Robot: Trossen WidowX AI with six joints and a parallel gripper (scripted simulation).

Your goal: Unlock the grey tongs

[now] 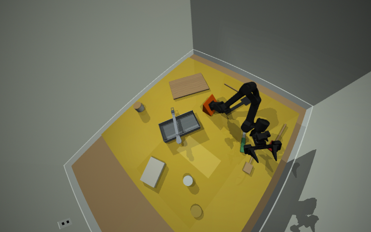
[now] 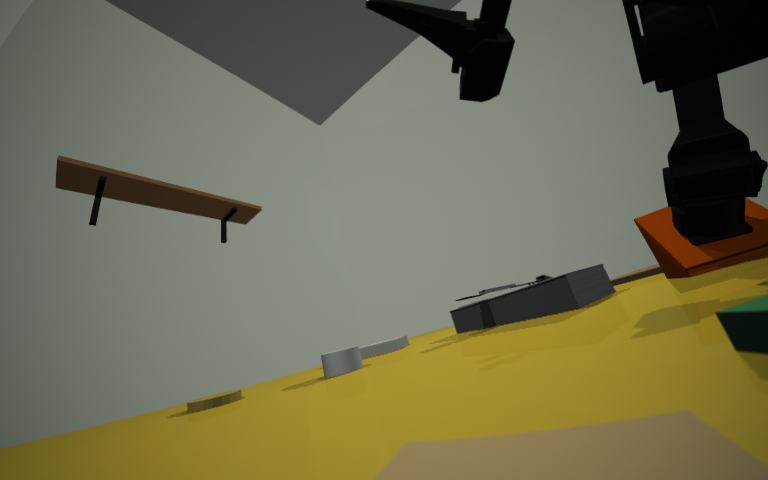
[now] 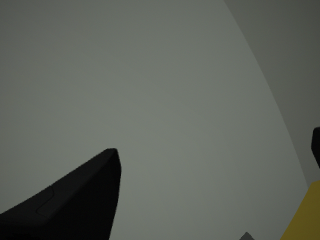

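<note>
The yellow lock piece is 620 mm to the right of my gripper tip, 210 mm below it and 110 mm ahead of it. The rest, counted from my gripper tip: white cylinder: 360 mm ahead, 250 mm below, 220 mm to the right; then green tool: 260 mm below, 130 mm behind, 120 mm to the right; then black spatula: 400 mm behind, 300 mm to the right, 260 mm below.
</note>
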